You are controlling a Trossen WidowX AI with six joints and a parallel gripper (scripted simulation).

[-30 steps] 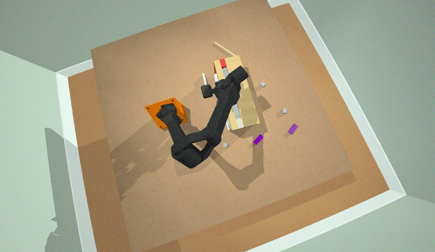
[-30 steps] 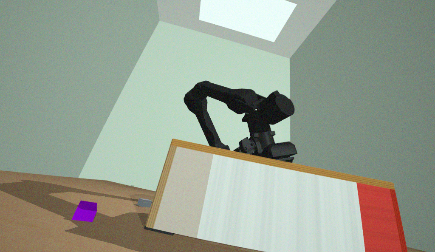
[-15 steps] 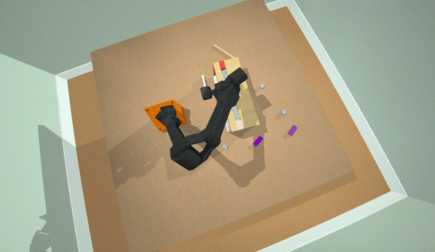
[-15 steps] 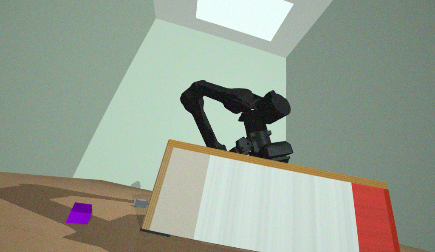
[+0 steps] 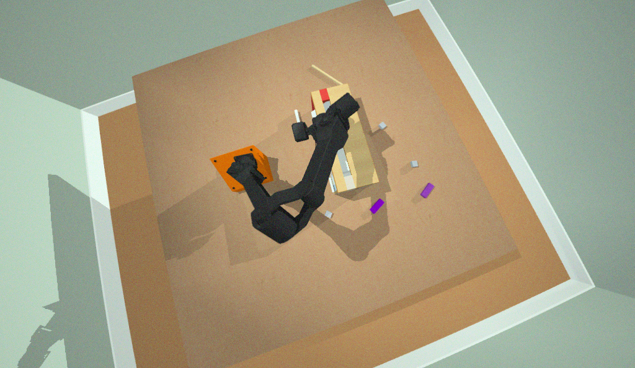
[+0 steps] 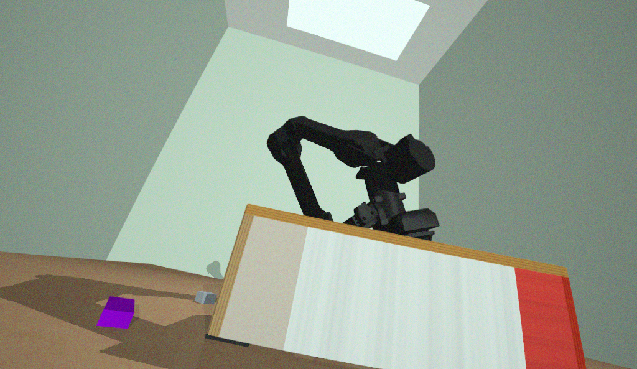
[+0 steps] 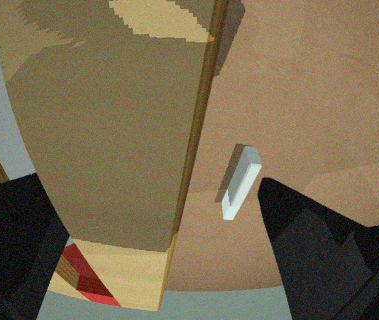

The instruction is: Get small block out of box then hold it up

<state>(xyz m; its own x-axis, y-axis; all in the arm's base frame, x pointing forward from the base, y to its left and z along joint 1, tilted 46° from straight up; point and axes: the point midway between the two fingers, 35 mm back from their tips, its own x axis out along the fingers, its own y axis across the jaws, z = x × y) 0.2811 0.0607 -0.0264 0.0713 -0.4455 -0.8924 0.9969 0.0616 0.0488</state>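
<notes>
My gripper tip is now 6 cm short of the small tan block and 2 cm to the right of it. Round my gripper tip: thin wooden stick 27 cm to the left, 11 cm ahead, 8 cm below; then long wooden box 6 cm to the right, 4 cm ahead, 2 cm below.
</notes>
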